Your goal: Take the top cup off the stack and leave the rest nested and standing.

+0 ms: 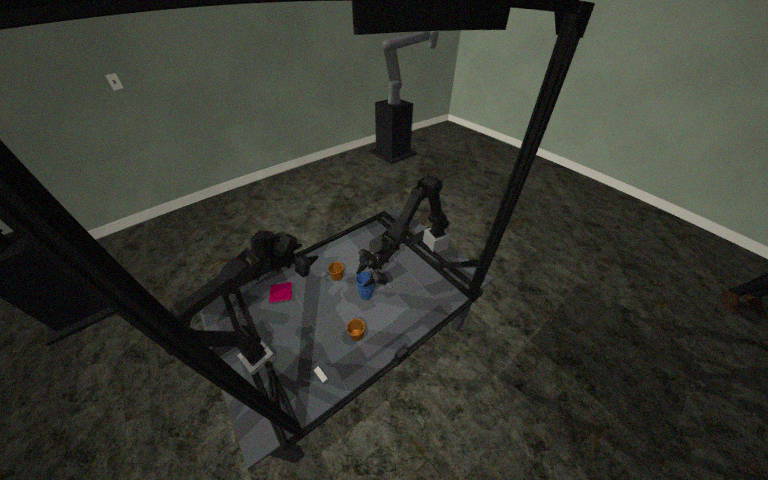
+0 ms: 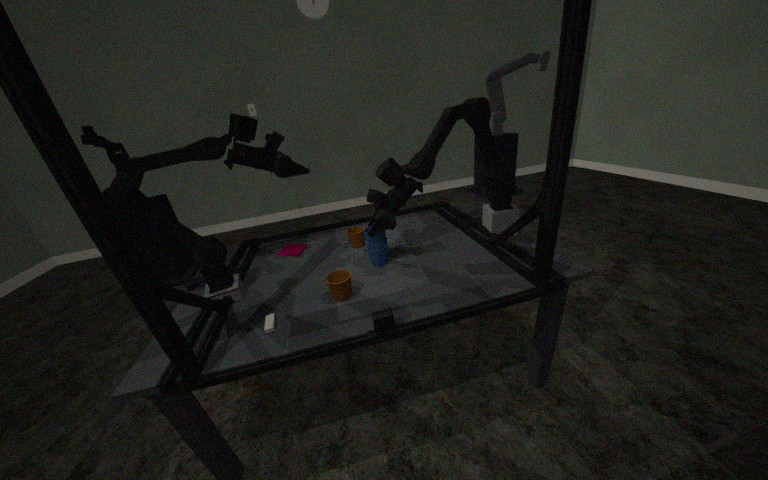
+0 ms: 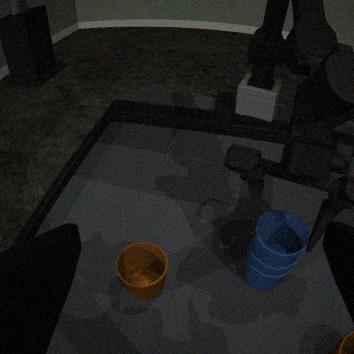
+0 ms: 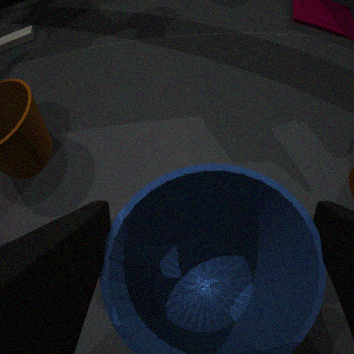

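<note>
A stack of blue cups stands upright on the table, nested. My right gripper is shut on the top blue cup, one finger on each side of its rim. The top cup still sits in the stack. My left gripper is open and empty, high above the table's left side, far from the stack.
Two orange cups stand upright: one behind the stack, one in front. A magenta square and a white block lie flat. A black frame rims the table.
</note>
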